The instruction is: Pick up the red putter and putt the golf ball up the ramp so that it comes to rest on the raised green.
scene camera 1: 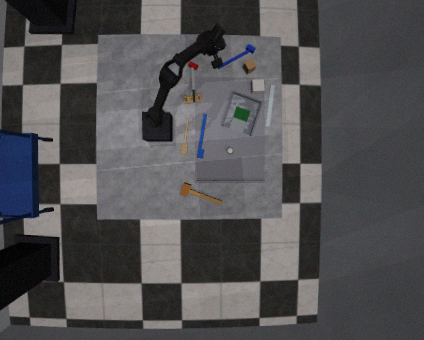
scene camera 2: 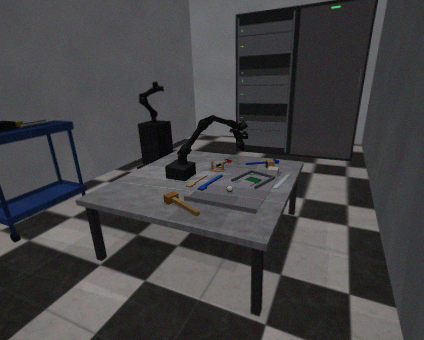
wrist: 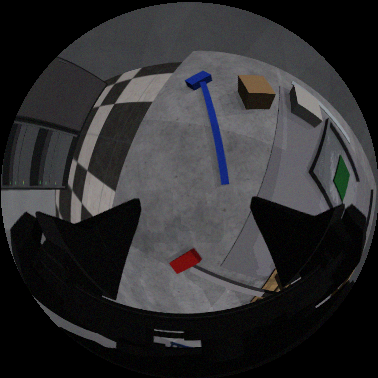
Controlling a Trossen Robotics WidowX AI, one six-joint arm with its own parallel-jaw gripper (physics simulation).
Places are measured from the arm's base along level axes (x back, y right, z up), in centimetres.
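Pixels of known places: gripper, fingertip midpoint: (scene camera 1: 215, 53) (scene camera 2: 243, 148) (wrist: 197, 203); arm's base, link origin: (scene camera 1: 156, 121) (scene camera 2: 182, 163).
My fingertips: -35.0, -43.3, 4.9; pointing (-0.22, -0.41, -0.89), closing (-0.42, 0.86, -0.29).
For each thing: its middle in the pictures, then the offset to it from my fingertips, as dx, dy, dz. "*": a spot on its surface instead.
- red putter, surface spot: (wrist: 185, 261) (scene camera 1: 194, 65) (scene camera 2: 228, 159) * +13.7, +1.3, -12.0
- white golf ball, body centre: (scene camera 2: 229, 188) (scene camera 1: 229, 150) -13.1, +58.3, -12.3
- dark-walled frame, surface spot: (scene camera 1: 256, 118) * -30.6, +35.5, -12.5
- blue mallet, body centre: (wrist: 207, 113) (scene camera 1: 235, 56) -14.8, -7.5, -13.7
- tan block, body centre: (wrist: 254, 91) (scene camera 1: 249, 66) -24.1, +0.1, -11.7
- white block, body centre: (wrist: 305, 104) (scene camera 1: 257, 86) (scene camera 2: 273, 170) -30.4, +13.5, -12.2
- blue tool, body centre: (scene camera 1: 203, 136) (scene camera 2: 212, 182) +5.3, +49.4, -13.7
- wooden paddle, surface spot: (scene camera 1: 184, 148) * +17.8, +58.4, -13.8
- orange mallet, body centre: (scene camera 2: 182, 204) (scene camera 1: 202, 195) +4.2, +90.0, -12.7
- pale strip, body centre: (wrist: 326, 110) (scene camera 2: 282, 180) (scene camera 1: 270, 105) -40.7, +25.2, -14.6
The red putter (scene camera 1: 193, 65) (scene camera 2: 228, 161) (wrist: 185, 261) has a red head and a grey shaft, with its dark grip end at a wooden stand (scene camera 1: 192, 98) (scene camera 2: 217, 167). In the wrist view the grip end is partly hidden behind a finger. My gripper (wrist: 197, 203) is open and empty, above the table near the putter head and the blue mallet's handle end. The white golf ball (scene camera 1: 230, 150) (scene camera 2: 229, 189) rests on the grey ramp platform (scene camera 1: 215, 170) (scene camera 2: 245, 201). The green (scene camera 1: 241, 114) (scene camera 2: 253, 179) (wrist: 341, 178) lies inside a dark-walled frame (scene camera 1: 256, 118).
A blue mallet (scene camera 1: 236, 57) (wrist: 215, 132), a tan block (scene camera 1: 249, 66) (wrist: 256, 92) and a white block (scene camera 1: 257, 85) (wrist: 305, 105) lie at the far side. Another blue tool (scene camera 1: 202, 136), a wooden paddle (scene camera 1: 184, 148) and an orange mallet (scene camera 1: 186, 189) (scene camera 2: 171, 198) lie nearer. A pale strip (scene camera 1: 270, 105) lies beyond the frame.
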